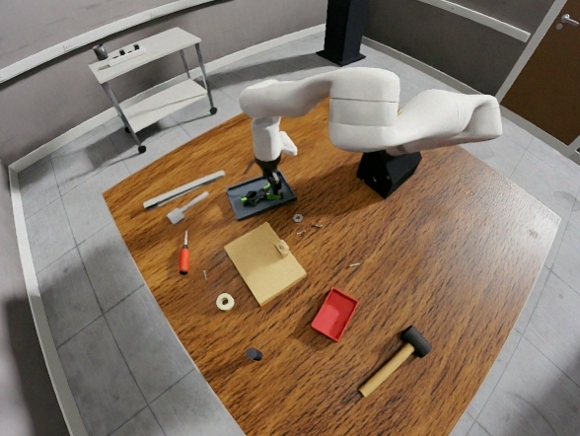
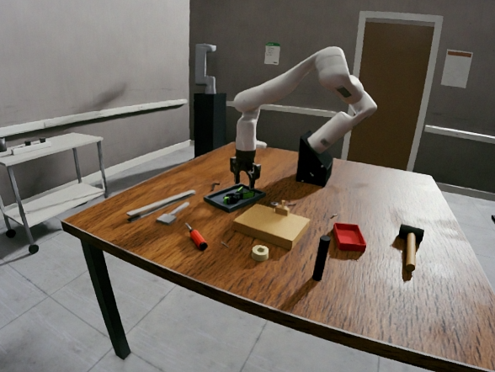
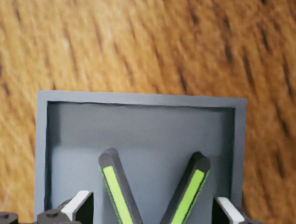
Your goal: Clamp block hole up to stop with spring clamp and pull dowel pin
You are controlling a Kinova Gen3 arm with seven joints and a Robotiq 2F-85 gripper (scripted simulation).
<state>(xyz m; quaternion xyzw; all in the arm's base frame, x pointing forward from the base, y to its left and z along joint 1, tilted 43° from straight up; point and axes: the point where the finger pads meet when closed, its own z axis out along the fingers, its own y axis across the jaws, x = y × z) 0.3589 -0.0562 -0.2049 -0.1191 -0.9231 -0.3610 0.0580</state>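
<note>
Right now my hand is 5 cm above the grey tray, 3 cm short of it and 2 cm to the left of it. The rest, counted from my hand: wooden block: 20 cm to the left, 11 cm ahead, 2 cm below; bench board: 19 cm to the left, 17 cm ahead, 3 cm below; pale dowel pin: 20 cm to the left, 11 cm ahead.
</note>
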